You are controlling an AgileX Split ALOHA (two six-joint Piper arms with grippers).
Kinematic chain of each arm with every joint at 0, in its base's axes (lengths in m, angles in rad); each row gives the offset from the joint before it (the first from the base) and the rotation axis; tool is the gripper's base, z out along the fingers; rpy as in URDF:
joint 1: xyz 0 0 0.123 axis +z
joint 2: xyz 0 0 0 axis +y
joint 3: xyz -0.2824 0 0.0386 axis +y
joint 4: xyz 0.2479 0 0.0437 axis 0.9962 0 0.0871
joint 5: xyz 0 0 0 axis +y
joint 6: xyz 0.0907 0 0.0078 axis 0.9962 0 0.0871
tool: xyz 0 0 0 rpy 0 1.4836 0
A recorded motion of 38 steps. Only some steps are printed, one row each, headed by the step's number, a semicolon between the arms.
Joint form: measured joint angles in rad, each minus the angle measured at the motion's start. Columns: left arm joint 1, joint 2, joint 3, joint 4, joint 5, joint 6; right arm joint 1, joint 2, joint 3, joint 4, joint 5, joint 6.
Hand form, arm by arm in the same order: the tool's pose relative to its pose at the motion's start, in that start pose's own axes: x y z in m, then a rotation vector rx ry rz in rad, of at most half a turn. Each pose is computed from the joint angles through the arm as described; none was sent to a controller.
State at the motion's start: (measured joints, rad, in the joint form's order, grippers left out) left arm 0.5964 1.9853 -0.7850 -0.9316 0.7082 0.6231; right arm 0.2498 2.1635 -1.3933 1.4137 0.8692 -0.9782
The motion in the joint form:
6: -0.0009 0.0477 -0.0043 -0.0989 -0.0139 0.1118; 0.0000 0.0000 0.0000 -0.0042 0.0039 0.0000
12: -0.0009 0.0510 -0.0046 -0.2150 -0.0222 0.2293; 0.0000 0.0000 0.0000 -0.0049 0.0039 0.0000
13: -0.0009 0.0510 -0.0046 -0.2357 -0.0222 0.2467; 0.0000 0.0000 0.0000 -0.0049 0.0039 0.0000
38: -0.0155 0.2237 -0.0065 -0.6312 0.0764 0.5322; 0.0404 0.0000 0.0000 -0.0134 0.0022 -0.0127
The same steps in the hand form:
6: -0.0045 0.0028 0.0110 0.0345 -0.0143 0.0137; 0.0004 0.0001 0.0000 -0.0014 0.0048 -0.0027
12: -0.0097 -0.0010 0.0113 0.0802 -0.0705 0.0393; 0.0005 0.0001 0.0000 -0.0011 0.0053 -0.0032
13: -0.0106 -0.0018 0.0112 0.0889 -0.0803 0.0406; 0.0005 0.0001 0.0000 -0.0011 0.0053 -0.0032
38: -0.0173 0.0034 0.0512 0.2785 -0.1102 -0.0640; 0.0076 0.0111 0.0119 -0.0130 0.0404 -0.0417

